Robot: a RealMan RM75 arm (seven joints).
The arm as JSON. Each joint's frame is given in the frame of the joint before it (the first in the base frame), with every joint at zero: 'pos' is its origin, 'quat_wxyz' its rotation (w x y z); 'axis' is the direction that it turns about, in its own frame. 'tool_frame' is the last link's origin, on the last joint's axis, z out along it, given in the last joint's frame.
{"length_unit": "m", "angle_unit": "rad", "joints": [
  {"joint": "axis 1", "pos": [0.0, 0.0, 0.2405], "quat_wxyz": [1.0, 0.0, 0.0, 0.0], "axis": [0.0, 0.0, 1.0]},
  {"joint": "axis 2", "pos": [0.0, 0.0, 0.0], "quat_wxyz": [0.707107, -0.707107, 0.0, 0.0], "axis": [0.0, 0.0, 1.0]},
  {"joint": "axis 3", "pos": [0.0, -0.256, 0.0], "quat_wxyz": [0.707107, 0.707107, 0.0, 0.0], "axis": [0.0, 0.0, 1.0]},
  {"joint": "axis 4", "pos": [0.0, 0.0, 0.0], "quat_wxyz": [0.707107, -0.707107, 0.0, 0.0], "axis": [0.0, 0.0, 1.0]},
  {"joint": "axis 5", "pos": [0.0, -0.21, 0.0], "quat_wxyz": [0.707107, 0.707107, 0.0, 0.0], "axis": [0.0, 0.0, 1.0]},
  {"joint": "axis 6", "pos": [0.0, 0.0, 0.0], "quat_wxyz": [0.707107, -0.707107, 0.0, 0.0], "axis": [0.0, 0.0, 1.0]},
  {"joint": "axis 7", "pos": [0.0, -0.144, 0.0], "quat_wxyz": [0.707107, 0.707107, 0.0, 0.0], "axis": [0.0, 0.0, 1.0]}
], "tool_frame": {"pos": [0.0, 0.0, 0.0], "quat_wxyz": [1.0, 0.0, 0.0, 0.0]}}
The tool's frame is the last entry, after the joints.
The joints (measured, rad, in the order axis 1, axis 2, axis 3, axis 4, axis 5, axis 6, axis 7), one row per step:
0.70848 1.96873 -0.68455 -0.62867 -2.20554 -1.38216 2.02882
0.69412 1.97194 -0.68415 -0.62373 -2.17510 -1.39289 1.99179
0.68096 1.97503 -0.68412 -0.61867 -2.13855 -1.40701 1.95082
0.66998 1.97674 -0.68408 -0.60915 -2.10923 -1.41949 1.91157
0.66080 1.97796 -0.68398 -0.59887 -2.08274 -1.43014 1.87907
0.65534 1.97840 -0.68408 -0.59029 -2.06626 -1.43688 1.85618
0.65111 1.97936 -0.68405 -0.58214 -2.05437 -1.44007 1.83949
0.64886 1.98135 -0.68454 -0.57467 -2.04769 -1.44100 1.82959
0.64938 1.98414 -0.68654 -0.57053 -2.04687 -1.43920 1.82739
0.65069 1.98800 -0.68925 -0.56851 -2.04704 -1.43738 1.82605
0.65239 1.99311 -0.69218 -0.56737 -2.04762 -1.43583 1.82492
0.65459 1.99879 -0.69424 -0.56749 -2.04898 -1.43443 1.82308
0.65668 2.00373 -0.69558 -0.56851 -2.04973 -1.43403 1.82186
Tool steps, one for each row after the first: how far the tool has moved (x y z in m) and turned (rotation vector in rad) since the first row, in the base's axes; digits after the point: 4 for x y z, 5 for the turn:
0.0012 -0.0042 -0.0014 0.00534 0.02149 0.02278
0.0009 -0.0080 -0.0025 0.01309 0.04778 0.05209
0.0013 -0.0119 -0.0039 0.01817 0.06865 0.07802
0.0016 -0.0152 -0.0052 0.02342 0.08888 0.09812
0.0019 -0.0174 -0.0062 0.02656 0.10113 0.11196
0.0025 -0.0192 -0.0075 0.02907 0.11059 0.11981
0.0028 -0.0206 -0.0094 0.02844 0.11763 0.12273
0.0024 -0.0212 -0.0116 0.02510 0.11988 0.12255
0.0015 -0.0215 -0.0140 0.02109 0.12113 0.12387
0.0002 -0.0220 -0.0168 0.01623 0.12277 0.12606
-0.0015 -0.0222 -0.0195 0.01205 0.12388 0.12986
-0.0031 -0.0223 -0.0216 0.00888 0.12555 0.13378

